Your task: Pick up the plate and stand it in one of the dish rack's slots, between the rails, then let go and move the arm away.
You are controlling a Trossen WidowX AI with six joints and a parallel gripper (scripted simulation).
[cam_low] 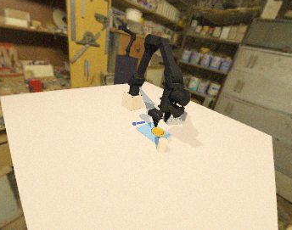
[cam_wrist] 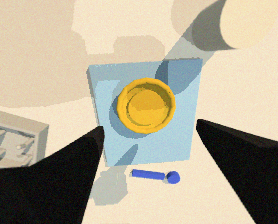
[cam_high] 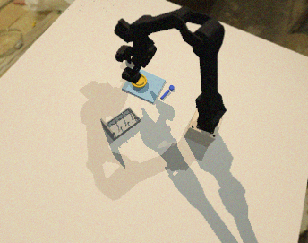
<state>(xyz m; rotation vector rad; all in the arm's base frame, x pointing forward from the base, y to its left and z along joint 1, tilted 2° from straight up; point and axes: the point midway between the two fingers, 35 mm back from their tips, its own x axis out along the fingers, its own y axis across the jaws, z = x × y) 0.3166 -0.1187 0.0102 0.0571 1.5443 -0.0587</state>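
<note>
Now: the yellow plate 5 cm below my gripper tip. Also, from my gripper tip: cream cup (8 cm to the right, 7 cm ahead, 4 cm below); then light blue mat (6 cm below, 2 cm behind); then blue spoon (13 cm behind, 6 cm below, 1 cm to the right).
</note>
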